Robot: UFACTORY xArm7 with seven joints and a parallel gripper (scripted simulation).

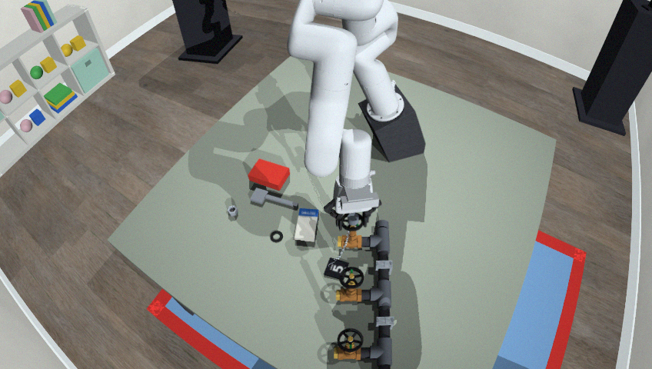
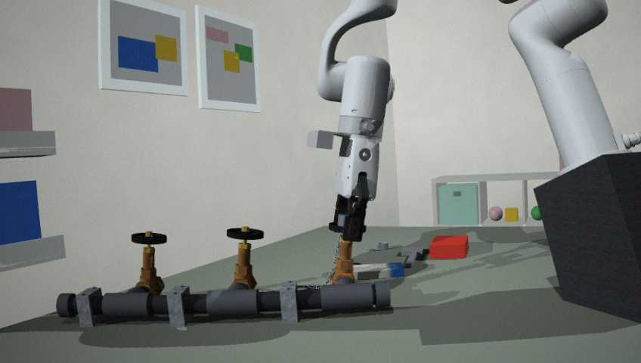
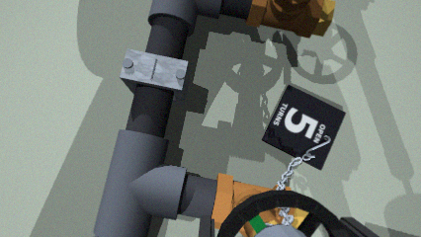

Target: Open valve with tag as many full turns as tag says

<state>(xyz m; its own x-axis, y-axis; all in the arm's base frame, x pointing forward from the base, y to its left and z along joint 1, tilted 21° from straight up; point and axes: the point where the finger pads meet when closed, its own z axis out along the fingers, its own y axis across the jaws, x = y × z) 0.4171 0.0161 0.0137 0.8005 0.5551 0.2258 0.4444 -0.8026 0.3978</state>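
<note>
Right now my hand is 20 mm below the grey cap. Also, from my hand: black washer: 50 mm ahead, 230 mm to the right, 120 mm below; then blue box: 10 mm behind, 150 mm to the right, 110 mm below; then black tag: 100 mm ahead, 20 mm to the right, 120 mm below.
</note>
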